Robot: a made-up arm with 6 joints.
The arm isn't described. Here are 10 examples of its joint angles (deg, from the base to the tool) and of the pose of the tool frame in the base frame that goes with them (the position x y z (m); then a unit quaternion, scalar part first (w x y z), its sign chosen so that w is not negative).
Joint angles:
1: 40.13 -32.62 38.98 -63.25 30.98 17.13
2: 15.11 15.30 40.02 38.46 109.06 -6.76
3: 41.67 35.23 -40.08 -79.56 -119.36 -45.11
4: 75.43 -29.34 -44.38 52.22 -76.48 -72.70
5: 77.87 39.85 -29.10 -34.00 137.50 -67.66
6: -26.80 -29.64 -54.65 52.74 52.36 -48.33
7: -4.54 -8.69 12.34 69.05 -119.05 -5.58
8: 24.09 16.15 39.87 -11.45 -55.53 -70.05
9: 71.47 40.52 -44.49 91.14 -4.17 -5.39
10: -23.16 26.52 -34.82 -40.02 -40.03 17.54
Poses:
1: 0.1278 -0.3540 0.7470 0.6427 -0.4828 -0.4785 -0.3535
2: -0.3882 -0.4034 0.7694 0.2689 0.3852 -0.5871 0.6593
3: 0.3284 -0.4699 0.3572 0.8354 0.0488 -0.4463 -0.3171
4: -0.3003 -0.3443 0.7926 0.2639 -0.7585 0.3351 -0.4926
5: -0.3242 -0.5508 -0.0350 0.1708 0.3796 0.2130 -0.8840
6: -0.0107 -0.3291 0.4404 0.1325 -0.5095 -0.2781 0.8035
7: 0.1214 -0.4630 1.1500 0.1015 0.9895 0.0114 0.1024
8: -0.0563 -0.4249 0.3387 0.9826 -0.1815 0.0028 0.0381
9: -0.3267 -0.3047 0.4864 0.0376 0.9628 -0.2676 -0.0018
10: 0.3824 -0.3369 0.5889 0.3478 -0.1728 -0.8861 -0.2528
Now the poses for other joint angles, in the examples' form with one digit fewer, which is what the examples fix.
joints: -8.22 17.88 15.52 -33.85 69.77 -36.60
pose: -0.235 -0.409 0.405 0.115 0.283 -0.820 0.484
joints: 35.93 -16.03 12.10 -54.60 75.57 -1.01
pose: -0.201 -0.114 0.749 0.279 -0.159 -0.947 -0.020
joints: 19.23 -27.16 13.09 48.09 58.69 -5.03
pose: -0.067 -0.117 0.698 0.566 -0.123 -0.369 0.727
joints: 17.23 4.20 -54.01 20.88 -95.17 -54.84
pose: -0.065 -0.711 0.586 0.509 -0.539 -0.367 -0.562
